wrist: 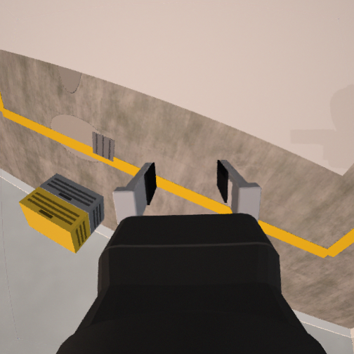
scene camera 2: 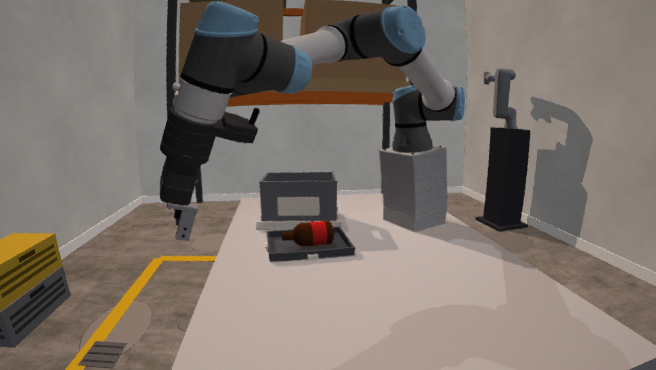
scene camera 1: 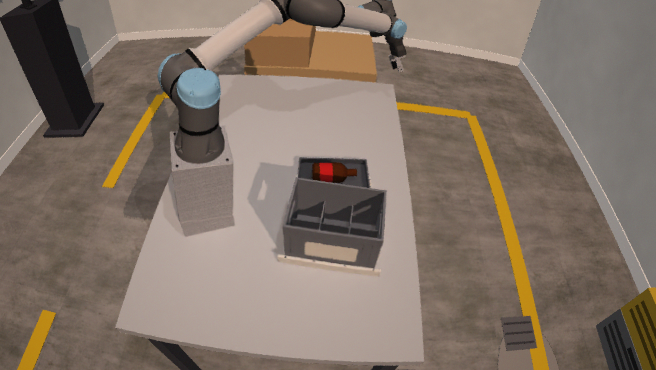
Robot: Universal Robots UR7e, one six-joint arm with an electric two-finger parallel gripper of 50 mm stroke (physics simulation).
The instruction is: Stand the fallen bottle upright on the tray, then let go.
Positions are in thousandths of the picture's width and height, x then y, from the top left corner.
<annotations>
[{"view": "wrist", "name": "my gripper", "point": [524, 490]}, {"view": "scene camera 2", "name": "my gripper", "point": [275, 615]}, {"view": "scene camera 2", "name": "shallow dark grey tray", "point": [425, 677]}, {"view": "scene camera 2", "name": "brown bottle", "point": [475, 631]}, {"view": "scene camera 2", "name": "grey divided crate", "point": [437, 531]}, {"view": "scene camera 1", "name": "shallow dark grey tray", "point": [466, 445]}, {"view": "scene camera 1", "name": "grey divided crate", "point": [514, 604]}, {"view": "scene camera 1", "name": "pale strip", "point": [443, 704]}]
</annotations>
